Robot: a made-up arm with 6 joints.
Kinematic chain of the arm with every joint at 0, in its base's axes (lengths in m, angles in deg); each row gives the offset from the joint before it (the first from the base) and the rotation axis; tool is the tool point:
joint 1: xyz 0 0 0.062 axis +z
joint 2: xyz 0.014 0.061 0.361 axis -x
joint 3: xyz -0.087 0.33 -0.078 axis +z
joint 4: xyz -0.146 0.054 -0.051 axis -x
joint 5: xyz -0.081 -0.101 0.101 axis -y
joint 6: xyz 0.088 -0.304 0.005 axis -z
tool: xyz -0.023 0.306 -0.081
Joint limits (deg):
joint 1: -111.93..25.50
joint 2: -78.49..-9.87
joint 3: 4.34..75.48
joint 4: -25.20..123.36
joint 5: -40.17..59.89
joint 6: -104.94..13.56
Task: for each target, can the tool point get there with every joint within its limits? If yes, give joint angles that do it. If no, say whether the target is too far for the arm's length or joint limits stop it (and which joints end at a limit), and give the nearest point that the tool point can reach.
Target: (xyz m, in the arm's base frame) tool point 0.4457 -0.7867 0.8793
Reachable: no: joint limits stop it (at a limit: joint 1, joint 3, joint 5, joint 6) | nearest point 0.0521 -0.3074 0.5940 | short by 0.683 m
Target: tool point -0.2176 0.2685 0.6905
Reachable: yes | joints -5.36 -55.00 38.91 66.62 51.76 -2.07
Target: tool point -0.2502 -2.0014 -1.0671
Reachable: no: too far | nearest point 0.0862 -0.2769 0.0216 | short by 2.067 m
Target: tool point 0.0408 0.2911 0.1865
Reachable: yes | joints -75.78 -15.29 25.95 -6.24 39.40 -63.05
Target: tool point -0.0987 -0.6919 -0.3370
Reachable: no: joint limits stop it (at a limit: joint 1, joint 3, joint 5, joint 6) | nearest point 0.0325 -0.2435 -0.0083 | short by 0.571 m
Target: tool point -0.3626 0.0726 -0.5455
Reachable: no: joint limits stop it (at a limit: joint 2, joint 4, joint 5, joint 6) | nearest point -0.3144 0.0630 -0.0237 | short by 0.524 m
